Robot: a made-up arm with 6 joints.
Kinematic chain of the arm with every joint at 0, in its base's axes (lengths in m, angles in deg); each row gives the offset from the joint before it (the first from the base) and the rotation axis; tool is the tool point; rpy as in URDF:
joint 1: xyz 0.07 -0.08 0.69 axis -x
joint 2: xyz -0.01 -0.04 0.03 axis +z
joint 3: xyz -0.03 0 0.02 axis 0.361 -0.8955 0.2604
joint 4: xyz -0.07 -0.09 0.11 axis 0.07 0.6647 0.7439
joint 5: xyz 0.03 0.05 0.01 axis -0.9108 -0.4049 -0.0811
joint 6: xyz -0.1 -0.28 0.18 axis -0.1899 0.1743 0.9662
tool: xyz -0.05 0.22 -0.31 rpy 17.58 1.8 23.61
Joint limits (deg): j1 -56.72..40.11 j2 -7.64..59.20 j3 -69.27..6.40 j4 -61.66..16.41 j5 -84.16..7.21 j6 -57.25..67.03
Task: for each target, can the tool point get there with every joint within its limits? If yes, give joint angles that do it. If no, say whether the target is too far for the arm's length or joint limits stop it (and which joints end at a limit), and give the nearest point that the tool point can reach.
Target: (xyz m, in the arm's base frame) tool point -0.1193 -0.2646 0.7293
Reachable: yes | joints -13.60 37.90 0.62 -9.43 -56.90 -4.85
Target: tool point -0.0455 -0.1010 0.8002
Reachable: yes | joints 4.80 16.15 -9.41 -21.59 -71.15 -23.66
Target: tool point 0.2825 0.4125 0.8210
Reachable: no: joint limits stop it (at a limit: joint 1, joint 2, joint 3, joint 4, joint 5) | nearest point 0.0514 0.1823 0.8978 | short by 0.335 m
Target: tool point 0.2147 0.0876 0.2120
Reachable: no: joint limits stop it (at a limit: joint 1, joint 2, joint 3, joint 4, joint 6) | nearest point -0.0064 -0.0412 0.2970 | short by 0.270 m
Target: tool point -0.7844 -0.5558 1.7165
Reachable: no: too far | nearest point -0.2864 -0.2887 1.1402 | short by 0.807 m
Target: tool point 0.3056 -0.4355 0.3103
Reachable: no: joint limits stop it (at a limit: joint 2, joint 3, joint 4, joint 5, joint 6) | nearest point 0.2609 -0.4641 0.2798 | short by 0.061 m
